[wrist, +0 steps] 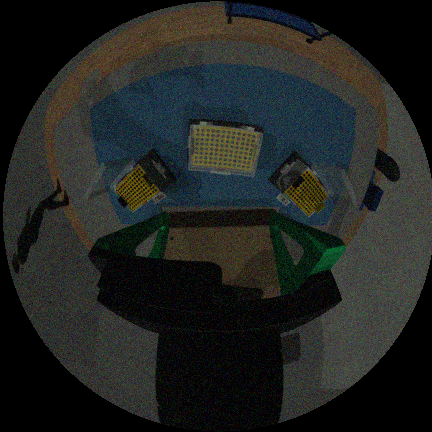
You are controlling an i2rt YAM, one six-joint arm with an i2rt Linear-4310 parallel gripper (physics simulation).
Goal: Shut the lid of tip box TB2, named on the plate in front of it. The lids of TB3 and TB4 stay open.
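Pixels of known places: gripper, fingertip midpoint: (218,216); arm's base, link origin: (223,295).
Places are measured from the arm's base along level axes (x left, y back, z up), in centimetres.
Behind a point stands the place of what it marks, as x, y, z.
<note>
A tip box (225,148) {6.5, -31.8, -11.6} with a pale yellow tip grid lies at the middle of the blue mat, inside a clear rim, with a dark strip along its far edge. How far its clear lid is tilted cannot be told. A left tip box (136,188) {25.1, -19.7, -13.6} and a right tip box (307,192) {-14.3, -27.0, -13.5} stand angled, with bright yellow grids and dark parts. Clear panels show at their outer sides, like open lids. Small name plates (159,197) {21.2, -14.1, -19.1} (283,200) {-12.6, -20.3, -19.1} are too blurred to read; no middle plate shows. My gripper (218,216) {6.7, -28.8, 2.6} is open, green fingers wide apart, nearer the camera than the middle box.
The blue mat (225,90) {8.8, -43.8, -19.3} has a grey surround (215,51) and a wooden outer band (150,29). A blue item (272,17) is at the far edge. Dark objects (387,164) (31,232) show at the right and left. The side boxes flank the finger area.
</note>
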